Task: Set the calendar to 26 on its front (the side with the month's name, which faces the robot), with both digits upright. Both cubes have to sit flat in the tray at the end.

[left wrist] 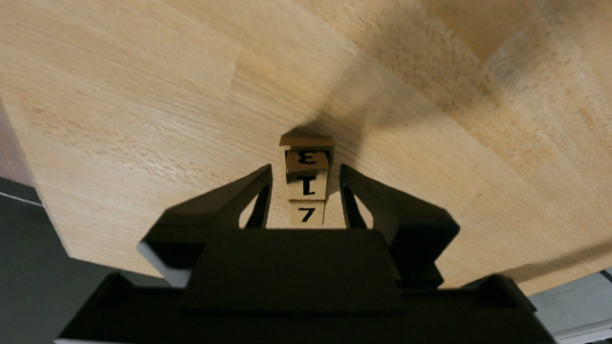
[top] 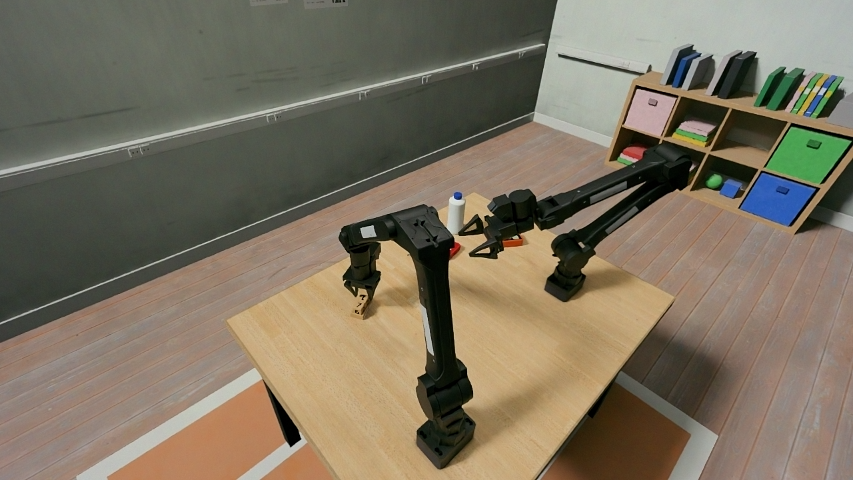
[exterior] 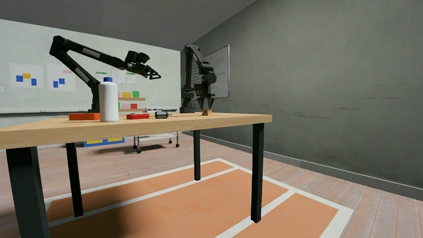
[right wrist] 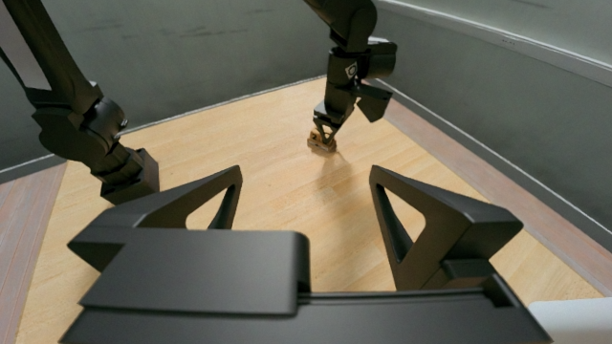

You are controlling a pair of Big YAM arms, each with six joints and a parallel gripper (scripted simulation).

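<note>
Now: the wooden tray 10 mm behind my left hand, 20 mm to the left of it and 30 mm below it. The rest, counted from my left hand: black device (30 mm ahead, 300 mm to the right, 20 mm below); white bottle (20 mm ahead, 520 mm to the right, 40 mm above).
</note>
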